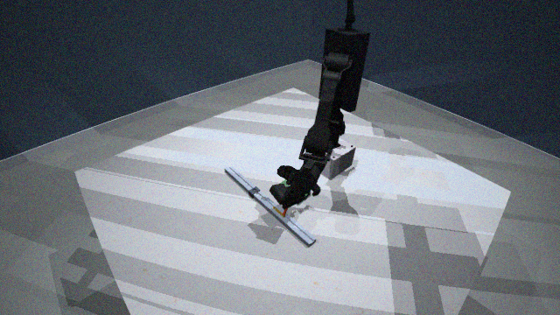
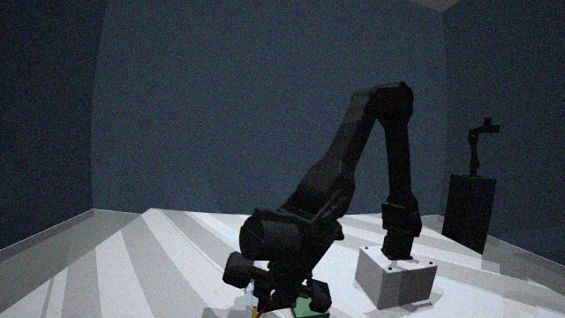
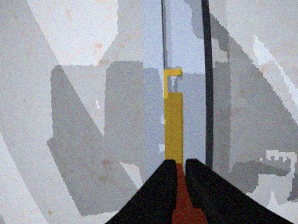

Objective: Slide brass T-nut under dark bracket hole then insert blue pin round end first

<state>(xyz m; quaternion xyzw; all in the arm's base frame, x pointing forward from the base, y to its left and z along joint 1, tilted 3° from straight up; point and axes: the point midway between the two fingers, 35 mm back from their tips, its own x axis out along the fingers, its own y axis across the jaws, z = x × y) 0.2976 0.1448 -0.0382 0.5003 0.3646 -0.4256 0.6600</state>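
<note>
Right now the brass T-nut is 20 mm to the right of my gripper tip. The rest, counted from my gripper tip: blue pin: 100 mm behind, 130 mm to the right, 10 mm below; then green tray: 100 mm behind, 100 mm to the right, 30 mm below; then aluminum rail: 30 mm ahead, 120 mm to the right, 30 mm below.
</note>
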